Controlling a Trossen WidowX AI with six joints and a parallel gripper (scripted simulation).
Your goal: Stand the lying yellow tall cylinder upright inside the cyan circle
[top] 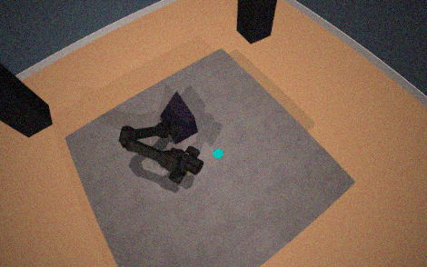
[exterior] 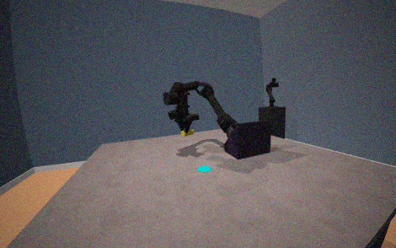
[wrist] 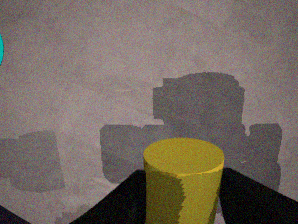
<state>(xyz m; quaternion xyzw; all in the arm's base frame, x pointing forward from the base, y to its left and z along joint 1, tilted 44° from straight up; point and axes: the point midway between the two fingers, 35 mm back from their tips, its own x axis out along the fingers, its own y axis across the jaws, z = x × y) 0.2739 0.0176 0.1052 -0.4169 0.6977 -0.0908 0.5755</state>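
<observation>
My gripper tip is 2 cm past the yellow tall cylinder and 1 cm to the left of it. The rest, counted from my gripper tip: cyan circle: 4 cm behind, 20 cm to the left, 13 cm below.
</observation>
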